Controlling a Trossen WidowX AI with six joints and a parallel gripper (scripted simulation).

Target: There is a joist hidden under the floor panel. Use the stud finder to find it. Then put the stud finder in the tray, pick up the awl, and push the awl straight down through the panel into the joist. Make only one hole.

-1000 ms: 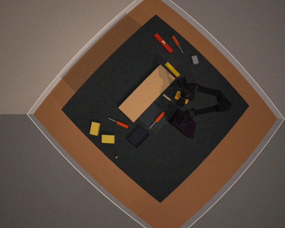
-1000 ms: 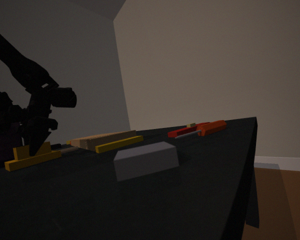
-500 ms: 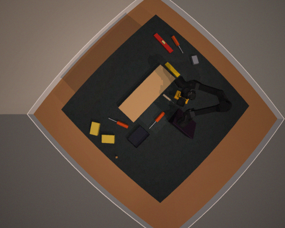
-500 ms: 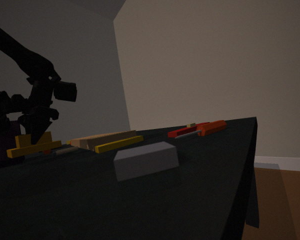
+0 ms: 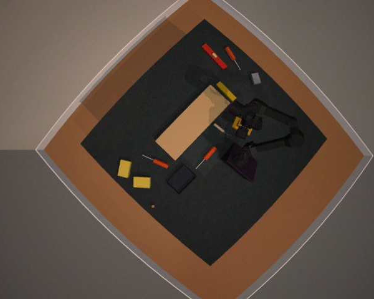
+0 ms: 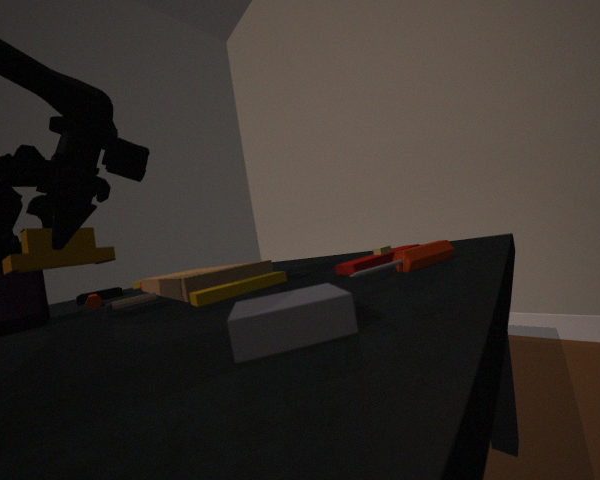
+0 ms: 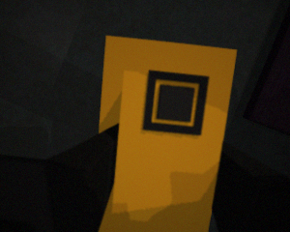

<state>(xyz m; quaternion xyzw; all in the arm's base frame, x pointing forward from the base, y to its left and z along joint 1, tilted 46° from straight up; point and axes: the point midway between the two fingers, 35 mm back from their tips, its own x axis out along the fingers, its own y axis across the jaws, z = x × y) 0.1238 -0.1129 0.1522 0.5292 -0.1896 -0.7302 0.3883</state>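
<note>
My gripper tip is now 3 cm below the stud finder light, 2 cm past it and 1 cm to the left of it. Round my gripper tip: awl (11 cm below, 9 cm to the left, 7 cm ahead); yellow stud finder (2 cm above); yellow bar (24 cm ahead, 11 cm to the right, 11 cm below).
</note>
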